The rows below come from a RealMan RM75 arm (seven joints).
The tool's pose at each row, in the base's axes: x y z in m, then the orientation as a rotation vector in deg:
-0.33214, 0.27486, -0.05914, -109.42, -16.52, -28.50
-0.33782, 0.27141, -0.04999, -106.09, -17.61, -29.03
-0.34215, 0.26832, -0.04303, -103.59, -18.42, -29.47
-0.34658, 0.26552, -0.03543, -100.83, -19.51, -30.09
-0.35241, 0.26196, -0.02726, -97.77, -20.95, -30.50
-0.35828, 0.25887, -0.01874, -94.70, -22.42, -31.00
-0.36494, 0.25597, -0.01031, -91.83, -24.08, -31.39
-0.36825, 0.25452, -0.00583, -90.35, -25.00, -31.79
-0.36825, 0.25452, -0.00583, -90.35, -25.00, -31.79
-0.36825, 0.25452, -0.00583, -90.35, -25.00, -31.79
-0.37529, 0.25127, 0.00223, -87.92, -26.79, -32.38
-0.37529, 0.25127, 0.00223, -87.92, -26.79, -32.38
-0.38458, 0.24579, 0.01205, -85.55, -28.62, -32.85
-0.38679, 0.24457, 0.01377, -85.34, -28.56, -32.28
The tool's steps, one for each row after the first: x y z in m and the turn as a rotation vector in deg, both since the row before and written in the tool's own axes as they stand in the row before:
-0.00061, -0.00861, -0.00731, 3.16, 0.68, -0.95
-0.00028, -0.00670, -0.00564, 2.35, 0.54, -0.75
0.00008, -0.00759, -0.00525, 2.58, 0.58, -1.06
-0.00060, -0.00879, -0.00598, 2.94, 0.35, -1.21
-0.00024, -0.00950, -0.00512, 2.91, 0.38, -1.31
-0.00070, -0.01014, -0.00453, 2.76, 0.14, -1.40
-0.00005, -0.00538, -0.00203, 1.37, 0.15, -0.90
0.00000, 0.00000, 0.00000, 0.00, 0.00, 0.00
0.00000, 0.00000, 0.00000, 0.00, 0.00, 0.00
-0.00077, -0.01035, -0.00416, 2.28, 0.02, -1.64
0.00000, 0.00000, 0.00000, 0.00, 0.00, 0.00
-0.00107, -0.01319, -0.00613, 2.25, -0.10, -1.61
-0.00056, -0.00272, -0.00127, 0.37, -0.20, 0.39

